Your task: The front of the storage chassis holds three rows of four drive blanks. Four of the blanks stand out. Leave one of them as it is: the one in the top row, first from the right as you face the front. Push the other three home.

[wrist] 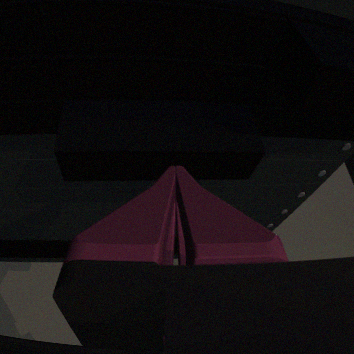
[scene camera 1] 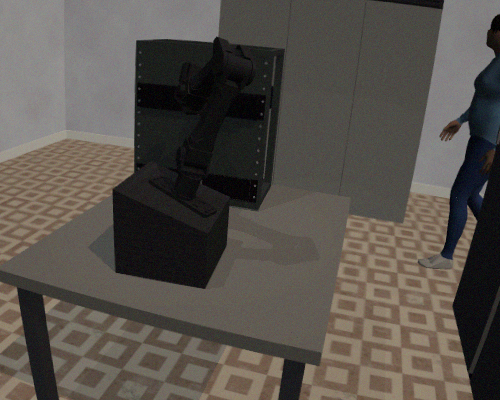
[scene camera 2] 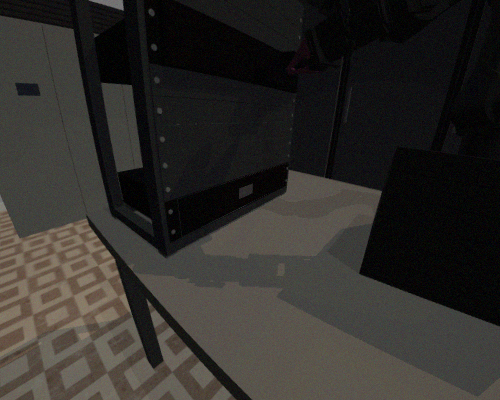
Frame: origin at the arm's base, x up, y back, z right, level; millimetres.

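Where they show: gripper, fingertip midpoint: (wrist: 175, 177) (scene camera 2: 287, 71); arm's base, link origin: (scene camera 1: 182, 197) (scene camera 2: 472, 175).
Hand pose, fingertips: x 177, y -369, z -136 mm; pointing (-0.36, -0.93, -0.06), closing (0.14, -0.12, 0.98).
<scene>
Things, the pixels of their top centre, and the offset from my fingertips. "spot": a spot on its surface instead. Level surfaces: height alone.
- wide dark block, top centre: (wrist: 157, 74) (scene camera 2: 260, 73) dx +1, dy -72, dz -20 mm
- table, surface height: dx -375 mm
- black unit with a small pale label, surface spot: (scene camera 2: 245, 191) spot: dx -296, dy -50, dz -74 mm
The storage chassis (scene camera 1: 252, 106) (scene camera 2: 215, 47) (wrist: 150, 50) is a very dark band across the rack, and its separate rows and blanks are hard to make out. In the wrist view a wide dark block (wrist: 115, 165), which looks like a blank standing out, juts from the lower part of the chassis front. The other blanks that stand out cannot be told apart in the dark. My gripper (scene camera 2: 292, 71) (wrist: 175, 177) is shut and empty, its magenta fingertips together. The tips overlap the lower edge of the block in the wrist view; contact cannot be told. In scene camera 1 the arm hides the fingers.
The rack (scene camera 2: 146, 130) stands on the table (scene camera 1: 280, 300) (scene camera 2: 300, 340), with dark panels above and below the chassis. A black unit with a small pale label (scene camera 2: 245, 191) sits at its bottom. The arm's black pedestal (scene camera 1: 160, 240) (scene camera 2: 435, 235) faces the rack. A person (scene camera 1: 482, 110) stands at the right.
</scene>
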